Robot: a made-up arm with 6 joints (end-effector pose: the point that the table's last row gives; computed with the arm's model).
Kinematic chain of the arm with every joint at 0, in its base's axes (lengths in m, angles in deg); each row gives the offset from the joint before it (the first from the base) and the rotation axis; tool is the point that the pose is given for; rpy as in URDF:
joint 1: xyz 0 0 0.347 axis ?
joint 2: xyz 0 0 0 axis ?
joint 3: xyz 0.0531 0 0.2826 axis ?
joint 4: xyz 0.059 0 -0.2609 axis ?
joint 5: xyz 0 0 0 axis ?
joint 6: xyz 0.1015 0 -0.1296 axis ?
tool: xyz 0 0 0 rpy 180 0 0
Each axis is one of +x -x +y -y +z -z.
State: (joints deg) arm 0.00 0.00 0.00 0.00 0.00 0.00
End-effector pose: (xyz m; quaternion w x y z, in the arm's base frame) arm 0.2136 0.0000 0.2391 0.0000 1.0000 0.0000 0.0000
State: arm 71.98 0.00 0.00 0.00 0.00 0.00
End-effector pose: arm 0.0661 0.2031 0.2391 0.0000 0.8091 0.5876 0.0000
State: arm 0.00 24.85 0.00 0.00 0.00 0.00
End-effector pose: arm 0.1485 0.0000 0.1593 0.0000 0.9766 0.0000 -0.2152
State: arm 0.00 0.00 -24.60 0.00 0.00 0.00
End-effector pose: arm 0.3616 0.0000 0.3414 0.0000 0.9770 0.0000 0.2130
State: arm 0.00 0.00 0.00 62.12 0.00 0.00
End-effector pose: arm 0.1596 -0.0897 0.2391 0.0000 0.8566 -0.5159 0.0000
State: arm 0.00 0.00 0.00 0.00 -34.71 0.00
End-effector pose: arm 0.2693 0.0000 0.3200 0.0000 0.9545 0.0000 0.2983
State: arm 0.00 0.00 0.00 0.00 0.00 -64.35
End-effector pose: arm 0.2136 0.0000 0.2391 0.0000 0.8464 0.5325 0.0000
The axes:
joint 1: +z
joint 2: +y
joint 3: +y
joint 4: -z
joint 5: +y
joint 6: -z

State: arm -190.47 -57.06 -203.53 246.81 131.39 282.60
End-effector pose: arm 0.4960 0.0620 0.4643 0.5177 -0.5392 -0.6395 -0.1795
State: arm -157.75 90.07 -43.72 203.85 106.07 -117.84
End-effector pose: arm -0.1957 -0.0134 -0.0728 0.4957 -0.3359 -0.7808 0.1786
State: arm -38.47 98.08 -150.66 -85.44 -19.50 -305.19
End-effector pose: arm 0.5498 -0.2600 0.0982 0.1297 0.8807 0.0146 0.4553
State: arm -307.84 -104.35 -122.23 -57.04 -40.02 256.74
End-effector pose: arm -0.4760 -0.3924 0.4246 0.7059 -0.1016 -0.5946 0.3713
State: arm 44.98 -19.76 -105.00 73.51 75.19 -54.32
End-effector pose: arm 0.1159 0.2505 0.8798 0.5600 -0.3920 -0.6215 -0.3827
